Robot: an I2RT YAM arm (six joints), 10 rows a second.
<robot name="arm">
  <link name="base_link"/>
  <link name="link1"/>
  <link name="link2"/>
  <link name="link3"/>
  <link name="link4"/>
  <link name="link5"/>
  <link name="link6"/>
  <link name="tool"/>
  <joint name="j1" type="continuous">
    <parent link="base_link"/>
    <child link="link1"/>
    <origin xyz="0 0 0.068"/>
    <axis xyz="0 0 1"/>
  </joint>
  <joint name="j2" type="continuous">
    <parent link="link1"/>
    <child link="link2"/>
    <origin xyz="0.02 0.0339 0.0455" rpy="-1.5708 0 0"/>
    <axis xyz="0 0 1"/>
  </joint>
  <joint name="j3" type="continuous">
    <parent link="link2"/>
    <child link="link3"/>
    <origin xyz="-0.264 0 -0.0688" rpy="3.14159 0 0"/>
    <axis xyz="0 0 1"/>
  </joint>
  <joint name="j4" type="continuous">
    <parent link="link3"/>
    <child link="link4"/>
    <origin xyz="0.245 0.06 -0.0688"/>
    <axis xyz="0 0 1"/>
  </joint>
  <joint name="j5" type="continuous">
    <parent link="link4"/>
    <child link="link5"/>
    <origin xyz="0.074 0.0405 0.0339" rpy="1.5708 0 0"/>
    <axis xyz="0 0 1"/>
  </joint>
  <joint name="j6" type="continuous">
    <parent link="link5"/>
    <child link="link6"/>
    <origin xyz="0.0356 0 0.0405" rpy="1.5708 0 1.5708"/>
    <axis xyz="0 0 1"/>
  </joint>
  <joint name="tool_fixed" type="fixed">
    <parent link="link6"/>
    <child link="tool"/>
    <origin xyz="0 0 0" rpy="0 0 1.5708"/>
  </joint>
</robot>
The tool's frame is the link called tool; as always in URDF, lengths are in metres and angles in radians. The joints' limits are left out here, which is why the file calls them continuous.
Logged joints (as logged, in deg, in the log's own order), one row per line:
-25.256 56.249 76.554 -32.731 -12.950 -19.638
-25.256 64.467 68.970 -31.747 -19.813 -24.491
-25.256 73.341 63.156 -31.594 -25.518 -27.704
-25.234 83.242 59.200 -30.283 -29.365 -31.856
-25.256 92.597 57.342 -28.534 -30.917 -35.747
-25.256 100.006 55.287 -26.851 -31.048 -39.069
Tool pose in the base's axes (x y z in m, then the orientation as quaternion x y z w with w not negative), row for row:
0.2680 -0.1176 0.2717 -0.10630 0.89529 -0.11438 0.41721
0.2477 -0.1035 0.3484 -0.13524 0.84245 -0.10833 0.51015
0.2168 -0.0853 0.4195 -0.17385 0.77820 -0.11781 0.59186
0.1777 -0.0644 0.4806 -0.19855 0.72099 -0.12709 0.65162
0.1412 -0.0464 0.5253 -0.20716 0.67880 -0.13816 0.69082
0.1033 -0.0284 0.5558 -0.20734 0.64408 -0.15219 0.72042
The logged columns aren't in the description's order. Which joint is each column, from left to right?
Columns, left to right: j1, j3, j2, j6, j5, j4.
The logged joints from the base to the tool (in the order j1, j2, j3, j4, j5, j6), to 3 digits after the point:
-25.256 76.554 56.249 -19.638 -12.950 -32.731
-25.256 68.970 64.467 -24.491 -19.813 -31.747
-25.256 63.156 73.341 -27.704 -25.518 -31.594
-25.234 59.200 83.242 -31.856 -29.365 -30.283
-25.256 57.342 92.597 -35.747 -30.917 -28.534
-25.256 55.287 100.006 -39.069 -31.048 -26.851

